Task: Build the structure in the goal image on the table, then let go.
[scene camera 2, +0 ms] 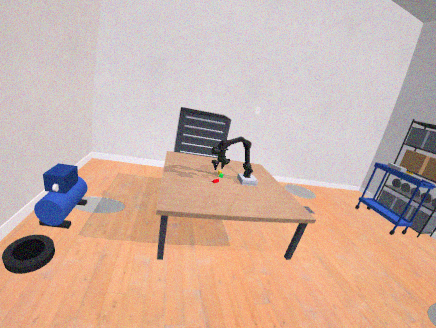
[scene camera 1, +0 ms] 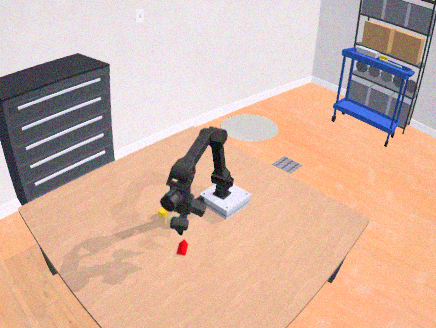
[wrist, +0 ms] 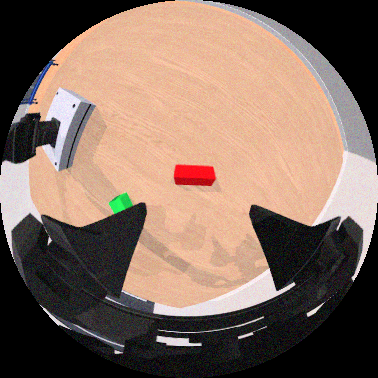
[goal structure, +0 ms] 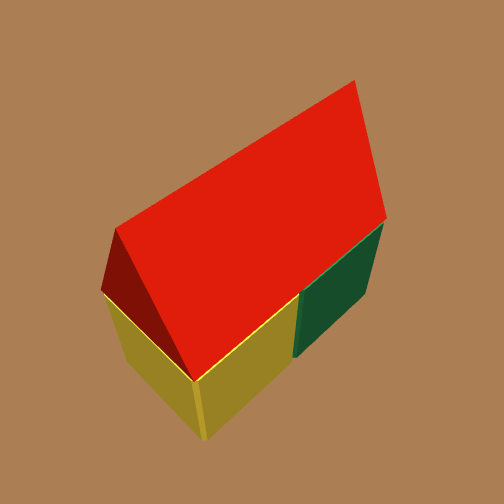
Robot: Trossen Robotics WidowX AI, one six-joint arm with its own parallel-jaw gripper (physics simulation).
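Seen in the pictures: gripper, fingertip midpoint: [scene camera 2: 218, 169] [wrist: 200, 209]; arm's base, link origin: [scene camera 2: 246, 176] [scene camera 1: 221, 193] [wrist: 52, 131].
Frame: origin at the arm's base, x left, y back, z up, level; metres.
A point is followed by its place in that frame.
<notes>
A red block [scene camera 1: 182, 248] @(x 0.065, y -0.368, z -0.030 m) [scene camera 2: 215, 181] @(x 0.071, y -0.362, z -0.044 m) [wrist: 194, 175] @(x 0.057, y -0.351, z -0.030 m) lies lengthwise on the table, apart from the other blocks. A green block [scene camera 1: 172, 218] [scene camera 2: 221, 175] @(x -0.054, y -0.260, z -0.032 m) [wrist: 120, 203] @(x -0.055, y -0.260, z -0.023 m) is on the table nearer the arm's base; a finger partly hides it in scene camera 1 and the wrist view. A yellow block [scene camera 1: 163, 213] @(x -0.133, y -0.258, z -0.027 m) [scene camera 2: 219, 172] @(x -0.135, y -0.254, z -0.034 m) is close by the green one; whether they touch is unclear, and it does not show in the wrist view. My gripper [scene camera 1: 189, 218] [scene camera 2: 221, 166] @(x 0.055, y -0.351, z 0.073 m) [wrist: 200, 209] @(x 0.055, y -0.351, z 0.073 m) is open and empty, raised above the table near the blocks.
The arm's pale base [scene camera 1: 226, 205] @(x 0.064, y -0.057, z -0.001 m) [scene camera 2: 247, 181] @(x 0.093, y -0.033, z -0.014 m) [wrist: 62, 131] @(x 0.015, y -0.058, z -0.001 m) stands on the wooden table [scene camera 1: 280, 235] @(x 0.337, y -0.026, z -0.056 m) [scene camera 2: 200, 200] @(x 0.400, y -0.586, z -0.055 m) [wrist: 200, 100] @(x 0.175, y -0.293, z -0.055 m). Beyond the table are a dark drawer cabinet [scene camera 1: 60, 82] [scene camera 2: 200, 120], a blue cart [scene camera 1: 375, 120] [scene camera 2: 387, 212] and a blue compressor [scene camera 2: 57, 202].
</notes>
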